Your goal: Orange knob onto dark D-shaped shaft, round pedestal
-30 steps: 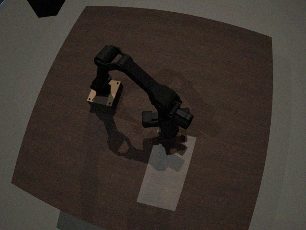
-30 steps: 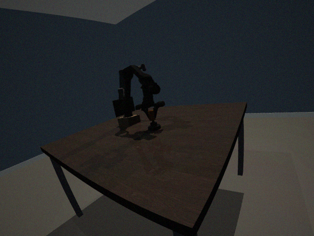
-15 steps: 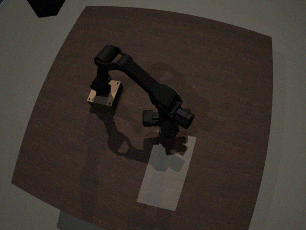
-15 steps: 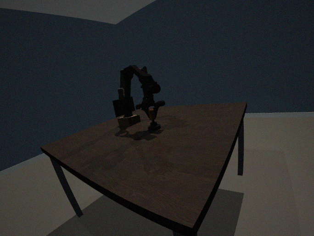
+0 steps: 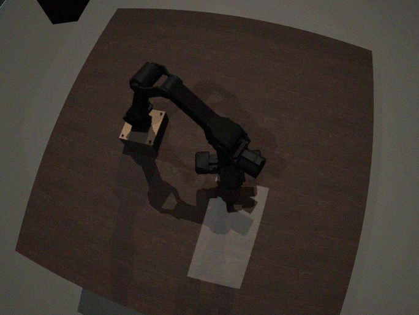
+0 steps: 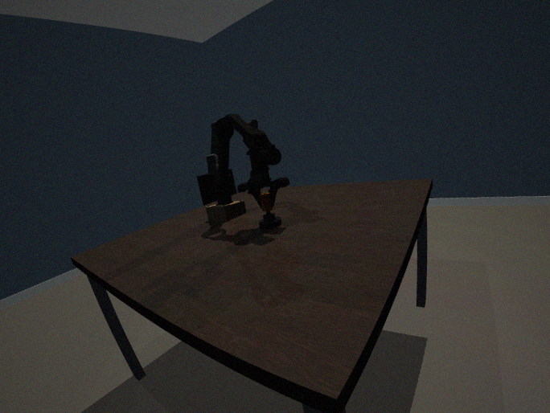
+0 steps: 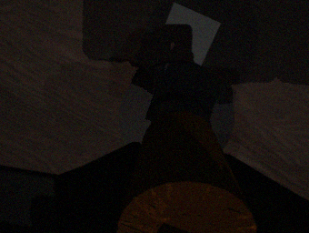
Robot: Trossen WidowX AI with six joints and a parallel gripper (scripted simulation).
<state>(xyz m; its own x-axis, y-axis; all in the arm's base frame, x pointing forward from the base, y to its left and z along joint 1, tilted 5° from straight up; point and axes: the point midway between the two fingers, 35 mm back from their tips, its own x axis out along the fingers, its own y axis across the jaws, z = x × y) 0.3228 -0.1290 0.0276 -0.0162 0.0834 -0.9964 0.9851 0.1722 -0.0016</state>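
The round pedestal lies 4 cm below my gripper tip. The rest, counted from my gripper tip: orange knob: 2 cm above.
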